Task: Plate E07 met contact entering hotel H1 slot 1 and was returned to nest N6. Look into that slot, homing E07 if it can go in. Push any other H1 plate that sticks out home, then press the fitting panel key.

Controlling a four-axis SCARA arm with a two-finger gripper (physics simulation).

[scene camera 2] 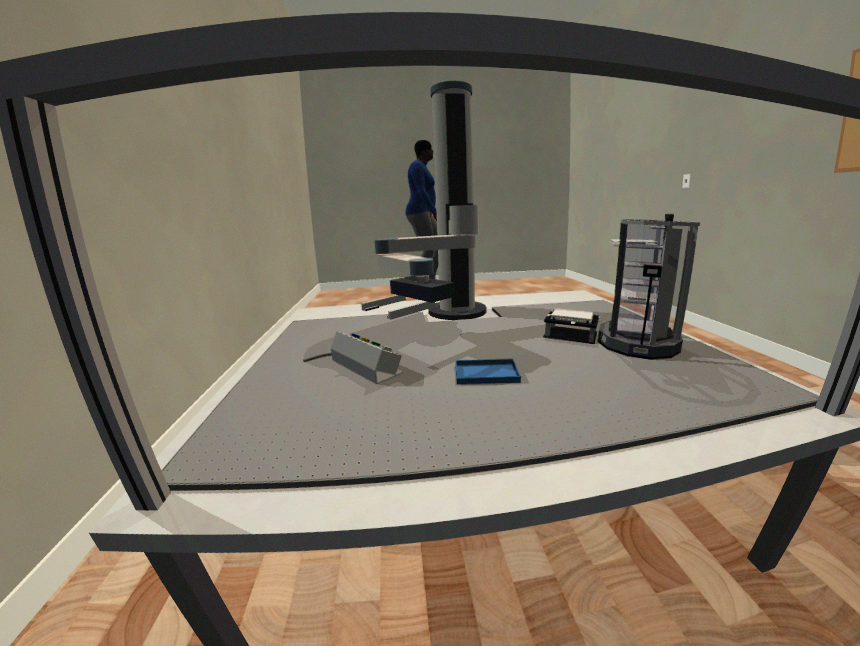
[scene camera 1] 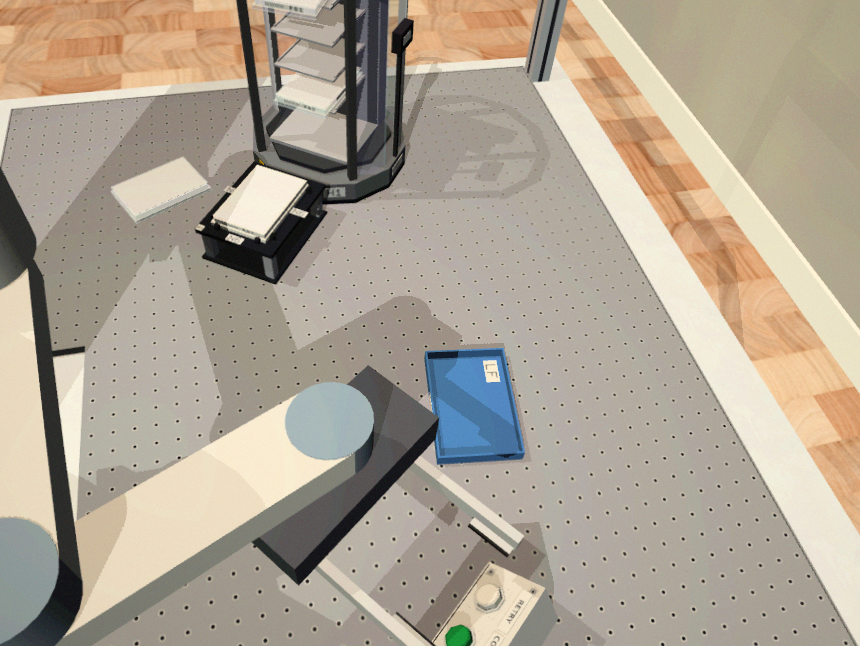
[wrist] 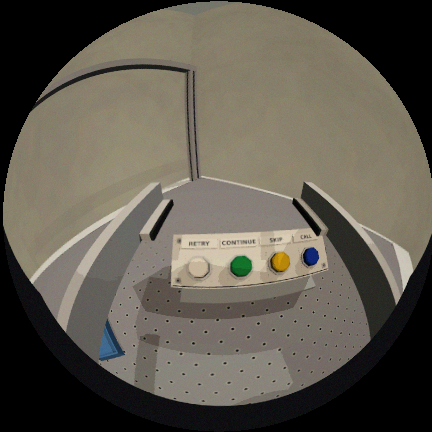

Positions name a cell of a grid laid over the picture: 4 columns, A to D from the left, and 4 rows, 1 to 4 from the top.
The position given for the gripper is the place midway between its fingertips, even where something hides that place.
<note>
In view: the gripper (scene camera 1: C4), a plate (scene camera 1: B2), a button box (scene camera 2: B3), a blue tray (scene camera 1: C3) and a plate rack tower (scene camera 2: D2).
The gripper also shows in scene camera 2 (scene camera 2: B2) and in the wrist view (wrist: C2). The button box shows as well in the wrist view (wrist: B3). The wrist view does not show the plate: it is out of frame.
</note>
